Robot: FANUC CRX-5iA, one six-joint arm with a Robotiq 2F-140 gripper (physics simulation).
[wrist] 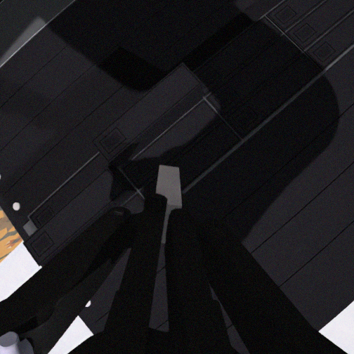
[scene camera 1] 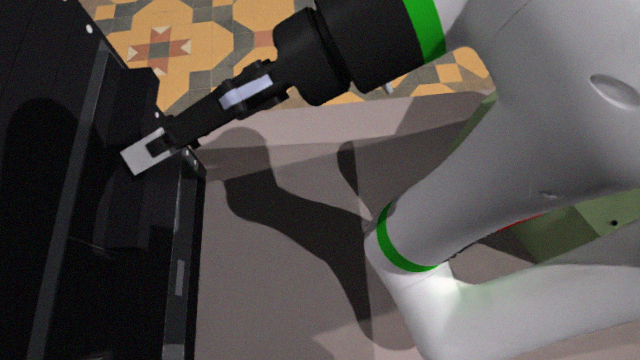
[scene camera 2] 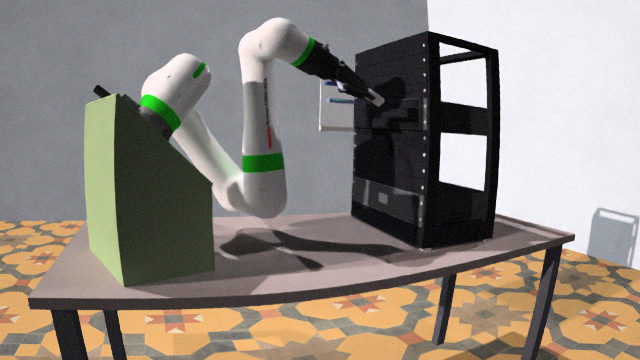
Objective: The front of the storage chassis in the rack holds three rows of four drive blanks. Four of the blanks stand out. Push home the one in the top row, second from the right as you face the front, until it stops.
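Frame: origin at the arm's base, x left, y up, z ahead, level; centimetres.
Seen in the pictures: gripper, fingertip midpoint: [scene camera 1: 132,161] [scene camera 2: 381,102]; arm's base, link origin: [scene camera 2: 141,139].
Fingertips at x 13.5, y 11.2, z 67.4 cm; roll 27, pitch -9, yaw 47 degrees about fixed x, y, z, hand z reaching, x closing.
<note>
Offsets run from my fingertips to a thing's top centre. "*": to the spot under its first point. Level surfaces: height alone.
The black storage chassis @(* dz +5.1, dx -11.0, dy -6.2 cm) [scene camera 2: 413,124] is set in the rack [scene camera 1: 30,65] [scene camera 2: 429,150] at mid-height. In the wrist view the top-row blank second from the right [wrist: 204,156] lies mostly in shadow; its depth cannot be told. A blank below it in that column [wrist: 150,107] stands out. In scene camera 1, dark blanks stand out, one up-image @(* dz +2.0, dx -11.1, dy -1.8 cm) [scene camera 1: 142,85] and one down-image @(* dz +2.7, dx +4.4, dy -4.6 cm) [scene camera 1: 122,215] of my fingertips. My gripper [scene camera 1: 145,152] [scene camera 2: 377,97] [wrist: 166,181] is shut and empty, its pale tips at the right end of the target, near the chassis's upper edge. Contact cannot be told.
Flat black panels [wrist: 295,200] lie above the chassis. The rack stands on a grey-brown table @(dy -40.9 cm) [scene camera 1: 280,280] [scene camera 2: 320,285]. A green pedestal [scene camera 1: 560,240] [scene camera 2: 160,215] stands at the arm's side. A white board with blue strips [scene camera 2: 332,117] is behind the rack.
</note>
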